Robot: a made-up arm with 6 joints.
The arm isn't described. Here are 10 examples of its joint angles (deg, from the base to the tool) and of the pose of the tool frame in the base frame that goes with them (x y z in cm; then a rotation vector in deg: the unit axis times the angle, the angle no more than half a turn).
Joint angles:
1: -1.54 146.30 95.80 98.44 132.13 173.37
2: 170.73 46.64 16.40 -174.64 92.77 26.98
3: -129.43 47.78 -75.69 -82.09 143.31 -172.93
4: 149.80 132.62 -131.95 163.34 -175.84 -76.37
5: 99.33 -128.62 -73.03 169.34 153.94 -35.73
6: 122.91 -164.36 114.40 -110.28 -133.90 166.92
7: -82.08 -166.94 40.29 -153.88 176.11 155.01
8: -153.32 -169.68 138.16 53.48 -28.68 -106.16
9: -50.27 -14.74 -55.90 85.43 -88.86 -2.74
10: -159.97 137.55 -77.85 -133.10 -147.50 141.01
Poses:
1: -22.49 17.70 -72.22 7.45 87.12 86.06
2: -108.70 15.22 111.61 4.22 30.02 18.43
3: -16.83 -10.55 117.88 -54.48 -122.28 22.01
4: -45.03 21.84 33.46 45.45 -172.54 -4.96
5: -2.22 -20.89 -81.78 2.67 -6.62 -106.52
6: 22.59 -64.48 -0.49 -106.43 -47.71 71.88
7: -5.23 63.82 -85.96 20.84 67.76 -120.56
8: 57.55 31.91 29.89 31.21 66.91 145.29
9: -69.54 62.62 103.70 -27.78 -101.43 77.85
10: -93.21 -45.76 -5.49 96.47 102.39 24.95
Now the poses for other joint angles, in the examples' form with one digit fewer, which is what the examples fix.
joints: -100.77 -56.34 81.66 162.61 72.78 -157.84
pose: 15.1 30.2 135.3 -52.9 -11.7 -85.0
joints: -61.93 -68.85 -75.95 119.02 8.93 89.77
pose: -48.7 105.2 -41.2 -109.6 115.8 39.1
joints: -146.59 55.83 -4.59 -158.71 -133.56 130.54
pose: -90.4 -70.1 85.1 108.3 122.4 3.5
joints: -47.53 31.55 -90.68 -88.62 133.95 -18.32
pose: -22.3 11.7 105.9 107.3 33.7 -33.3
